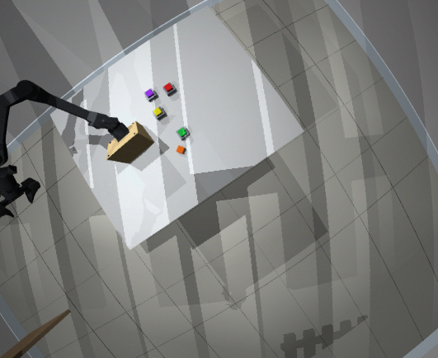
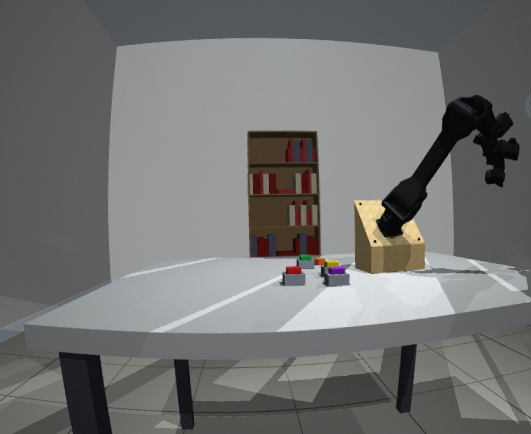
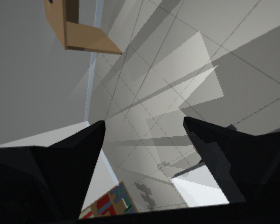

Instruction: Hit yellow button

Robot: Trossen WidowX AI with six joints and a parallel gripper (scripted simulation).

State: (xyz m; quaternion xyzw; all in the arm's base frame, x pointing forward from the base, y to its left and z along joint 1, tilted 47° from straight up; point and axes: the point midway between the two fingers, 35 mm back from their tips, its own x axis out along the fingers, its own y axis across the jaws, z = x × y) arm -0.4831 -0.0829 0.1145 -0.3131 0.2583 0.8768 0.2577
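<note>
Now: the yellow button 68 cm ahead of my gripper tip and 25 cm below it. Round my gripper tip: green button (70 cm ahead, 17 cm to the right, 25 cm below); small orange block (64 cm ahead, 22 cm to the right, 27 cm below); purple button (71 cm ahead, 10 cm to the left, 25 cm below).
</note>
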